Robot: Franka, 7 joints.
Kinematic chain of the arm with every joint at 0, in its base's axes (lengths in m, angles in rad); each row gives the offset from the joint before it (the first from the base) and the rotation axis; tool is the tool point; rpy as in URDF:
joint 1: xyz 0 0 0.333 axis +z
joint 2: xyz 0 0 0 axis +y
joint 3: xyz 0 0 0.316 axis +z
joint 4: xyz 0.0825 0 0 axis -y
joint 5: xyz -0.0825 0 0.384 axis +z
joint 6: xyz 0 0 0 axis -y
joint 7: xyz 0.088 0 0 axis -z
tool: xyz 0 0 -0.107 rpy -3.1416 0 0
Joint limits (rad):
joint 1: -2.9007..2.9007
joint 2: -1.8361..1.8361
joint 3: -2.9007..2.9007
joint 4: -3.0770..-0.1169
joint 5: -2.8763..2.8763
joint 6: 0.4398..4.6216
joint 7: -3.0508..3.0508
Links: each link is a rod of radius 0.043 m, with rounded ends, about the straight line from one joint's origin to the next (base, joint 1, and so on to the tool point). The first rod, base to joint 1, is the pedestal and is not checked.
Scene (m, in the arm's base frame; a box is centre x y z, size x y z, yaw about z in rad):
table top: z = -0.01
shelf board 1: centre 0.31 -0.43 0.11 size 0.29 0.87 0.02 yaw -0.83
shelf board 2: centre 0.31 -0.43 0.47 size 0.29 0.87 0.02 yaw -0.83
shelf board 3: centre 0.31 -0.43 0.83 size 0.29 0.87 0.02 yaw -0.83
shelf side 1: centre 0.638 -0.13 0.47 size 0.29 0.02 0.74 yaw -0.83
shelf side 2: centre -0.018 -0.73 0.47 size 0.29 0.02 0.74 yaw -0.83
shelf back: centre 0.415 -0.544 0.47 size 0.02 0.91 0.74 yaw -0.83
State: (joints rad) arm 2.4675 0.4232 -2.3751 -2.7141 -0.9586 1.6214 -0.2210
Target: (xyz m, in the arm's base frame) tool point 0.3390 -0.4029 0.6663
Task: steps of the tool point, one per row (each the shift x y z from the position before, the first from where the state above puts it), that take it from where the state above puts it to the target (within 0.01 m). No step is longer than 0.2 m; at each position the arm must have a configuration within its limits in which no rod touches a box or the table.
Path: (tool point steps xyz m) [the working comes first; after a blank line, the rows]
Joints at the target: 2.0553 0.1914 -2.8210 -1.8450 -1.1485 1.8419 -0.2210
Straight joint move there: touches shelf board 2.

1: 0.0369 -0.0087 0.1451
2: -0.0194 0.0069 0.1515
3: -0.0703 0.0311 0.1350
4: -0.1074 0.0586 0.0981
5: 0.0191 -0.0801 -0.0532
6: -0.0046 -0.0766 -0.0706
7: -0.0253 -0.0627 -0.0868
8: 0.0641 -0.0633 0.0188
9: 0.0631 -0.0687 0.0002
10: 0.0586 -0.0712 -0.0190

